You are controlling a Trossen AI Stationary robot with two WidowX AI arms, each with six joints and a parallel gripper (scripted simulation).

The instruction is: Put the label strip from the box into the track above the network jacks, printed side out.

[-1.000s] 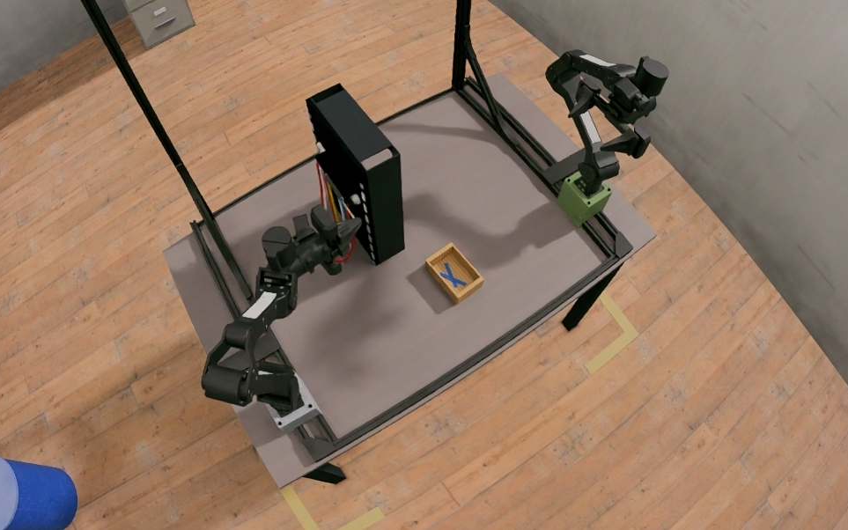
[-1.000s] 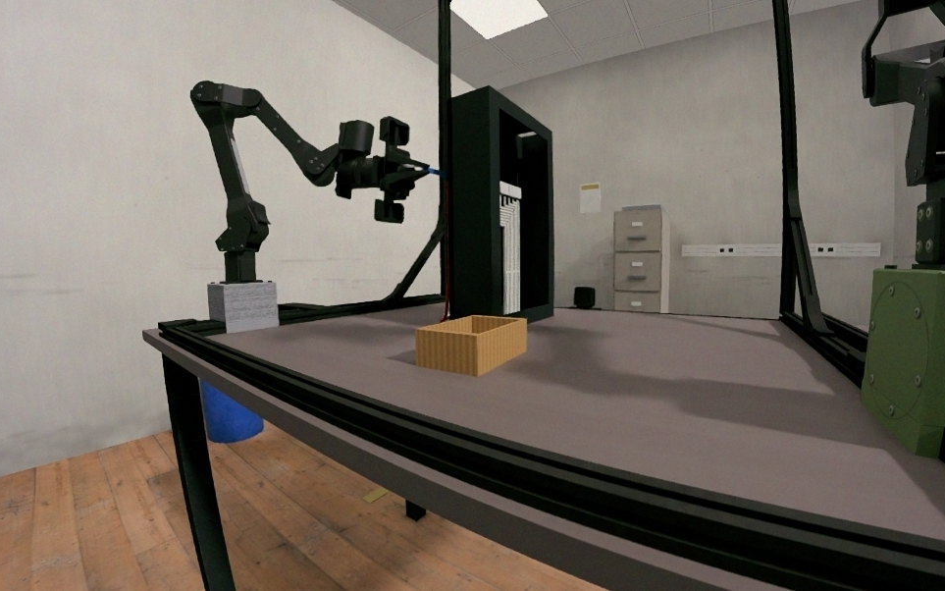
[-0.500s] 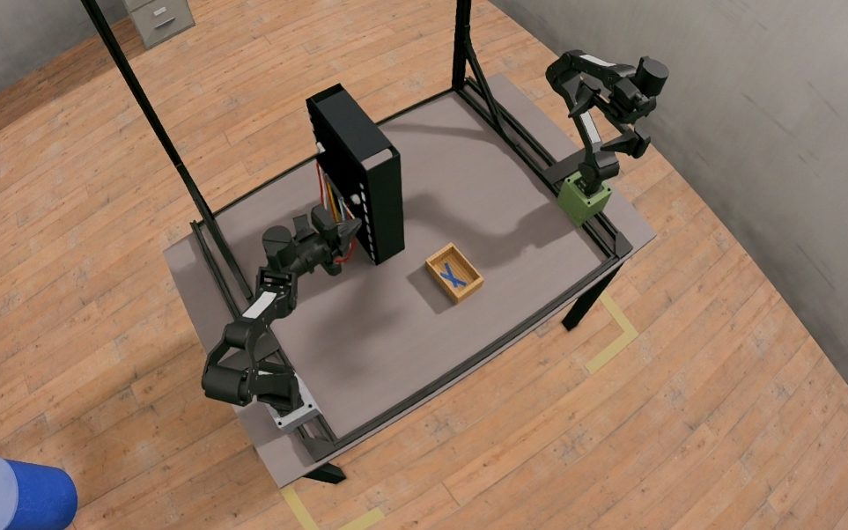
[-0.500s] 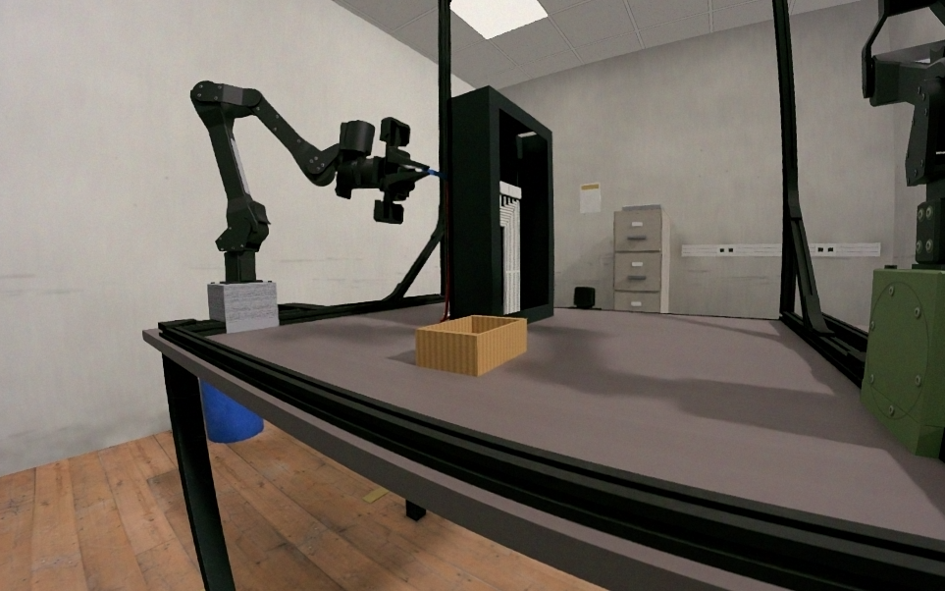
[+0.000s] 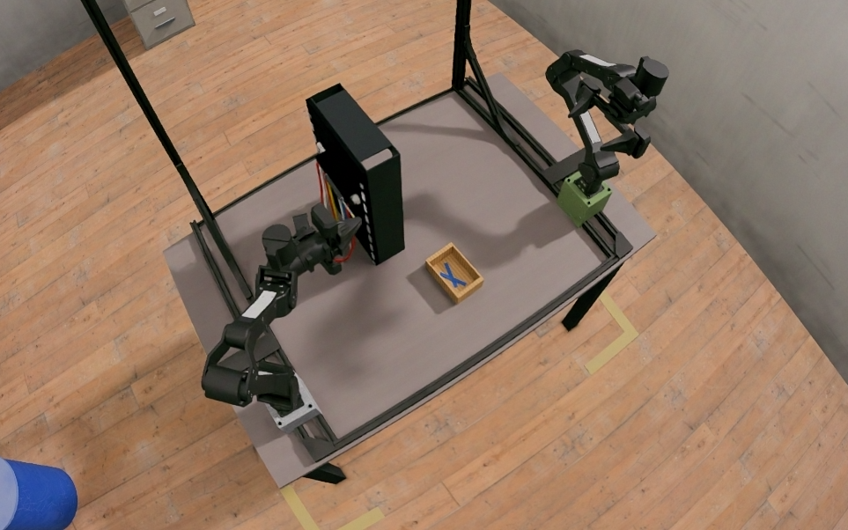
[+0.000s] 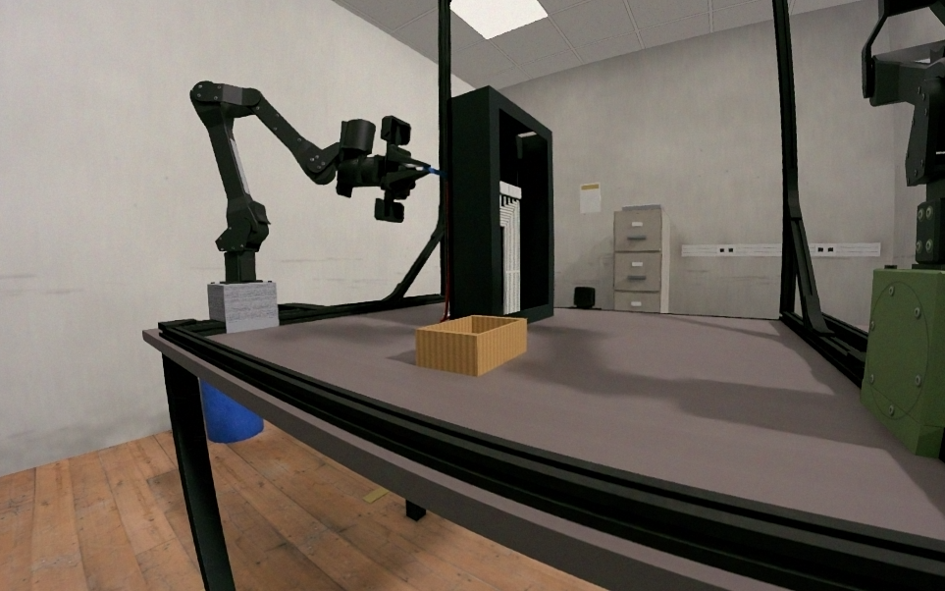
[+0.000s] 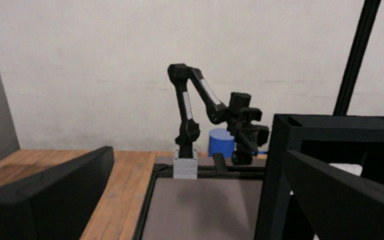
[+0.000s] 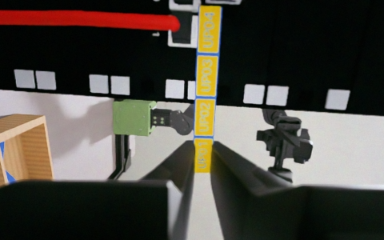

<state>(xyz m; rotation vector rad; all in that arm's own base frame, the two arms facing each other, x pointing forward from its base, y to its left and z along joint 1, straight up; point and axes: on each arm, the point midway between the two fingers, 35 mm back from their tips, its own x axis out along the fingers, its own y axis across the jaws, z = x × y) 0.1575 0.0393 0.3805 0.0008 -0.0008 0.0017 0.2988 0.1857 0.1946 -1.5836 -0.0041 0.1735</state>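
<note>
Right now the label strip is 3 cm behind my right hand and 3 cm to the left of it. Also, from my right hand: wooden box 12 cm ahead, 20 cm to the left, 27 cm below; then black patch panel 14 cm behind, 7 cm to the left, 8 cm below.
</note>
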